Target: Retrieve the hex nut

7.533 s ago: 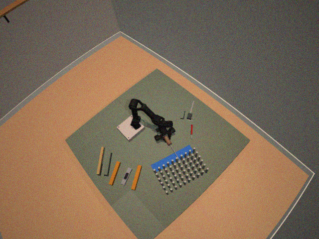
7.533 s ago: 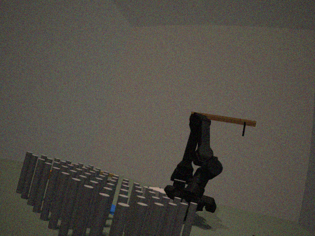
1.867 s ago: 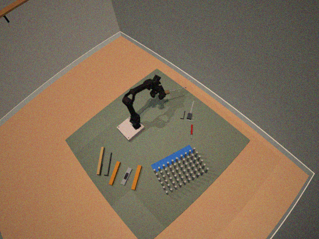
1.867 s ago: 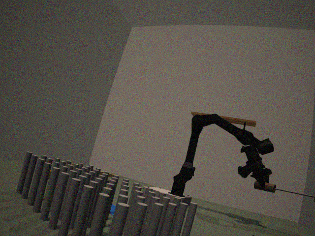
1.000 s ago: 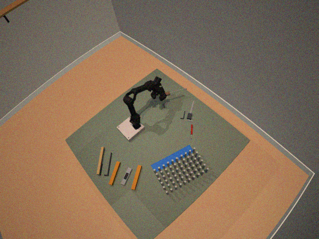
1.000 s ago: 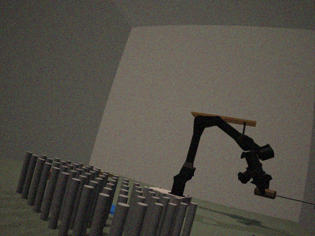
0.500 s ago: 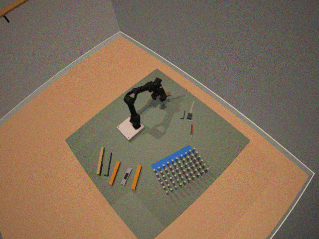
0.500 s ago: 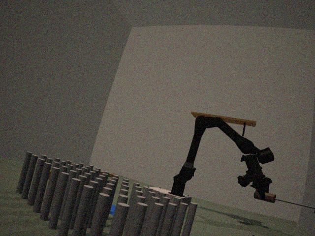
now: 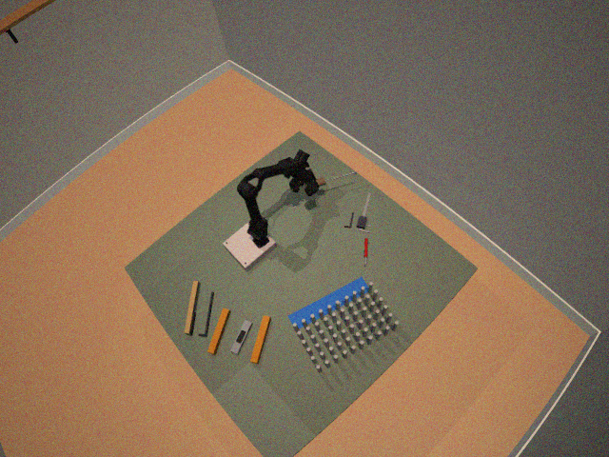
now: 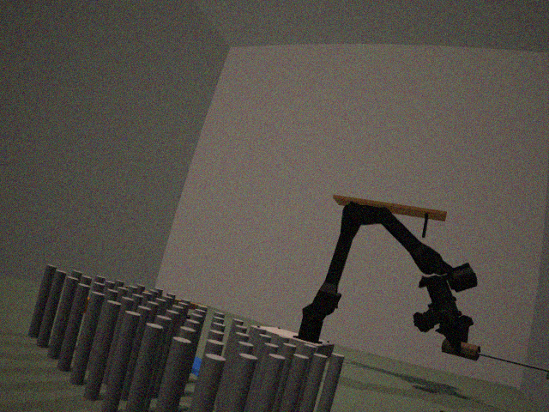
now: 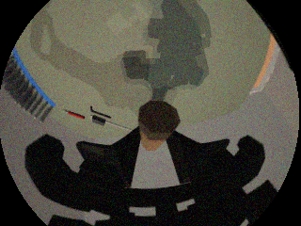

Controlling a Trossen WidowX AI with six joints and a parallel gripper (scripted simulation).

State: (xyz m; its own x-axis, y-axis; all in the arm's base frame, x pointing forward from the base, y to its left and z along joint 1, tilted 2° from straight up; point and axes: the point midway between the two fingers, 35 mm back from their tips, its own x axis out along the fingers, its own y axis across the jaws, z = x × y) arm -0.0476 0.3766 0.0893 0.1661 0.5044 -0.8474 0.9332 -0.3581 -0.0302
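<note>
Now: gripper tip 90 mm to the right of the hook tool and 40 mm short of it. From my gripper tip the other things lie so: blue taped strip (490 mm ahead, 330 mm to the right, 110 mm below); then red-handled screwdriver (430 mm ahead, 100 mm below, 50 mm to the right); then grey block (740 mm to the right, 380 mm ahead, 90 mm below).
</note>
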